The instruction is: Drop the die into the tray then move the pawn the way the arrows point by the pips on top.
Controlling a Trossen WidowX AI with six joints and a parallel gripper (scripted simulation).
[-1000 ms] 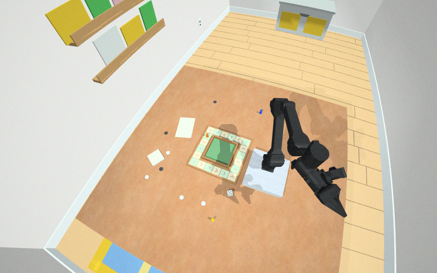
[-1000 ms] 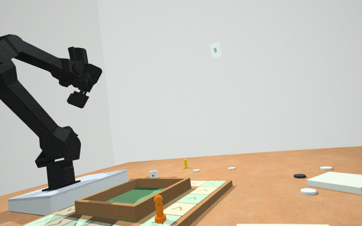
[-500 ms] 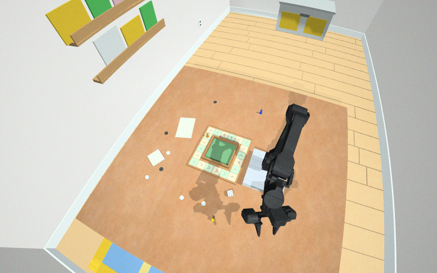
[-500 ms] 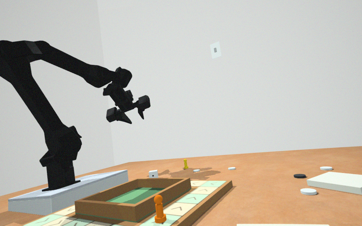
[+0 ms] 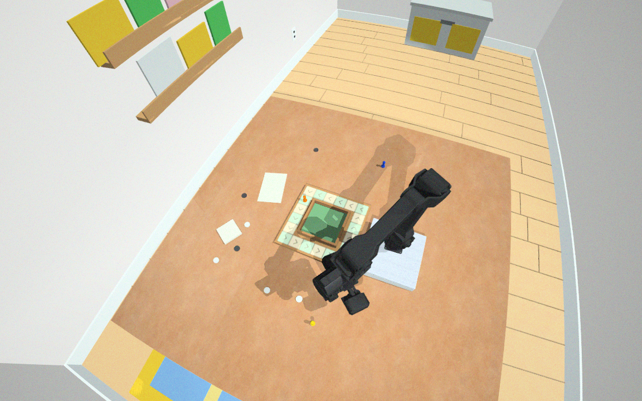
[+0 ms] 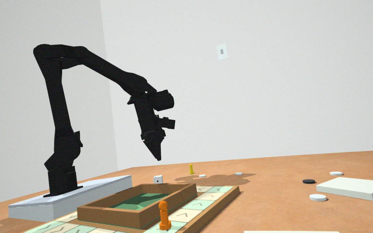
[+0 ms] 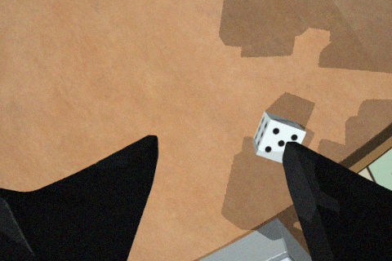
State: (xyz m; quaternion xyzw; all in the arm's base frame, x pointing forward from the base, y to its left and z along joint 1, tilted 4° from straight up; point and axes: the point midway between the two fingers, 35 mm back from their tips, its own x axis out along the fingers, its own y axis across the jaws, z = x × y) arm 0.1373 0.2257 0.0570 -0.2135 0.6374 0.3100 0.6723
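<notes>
Now: the die 60 mm below my gripper tip, 40 mm to the right of it and 20 mm ahead of it. From my gripper tip the other things lie so: orange pawn: 320 mm to the right, 240 mm ahead, 50 mm below; green dice tray: 250 mm to the right, 130 mm ahead, 70 mm below; yellow pawn: 110 mm to the left, 60 mm below, 60 mm ahead.
</notes>
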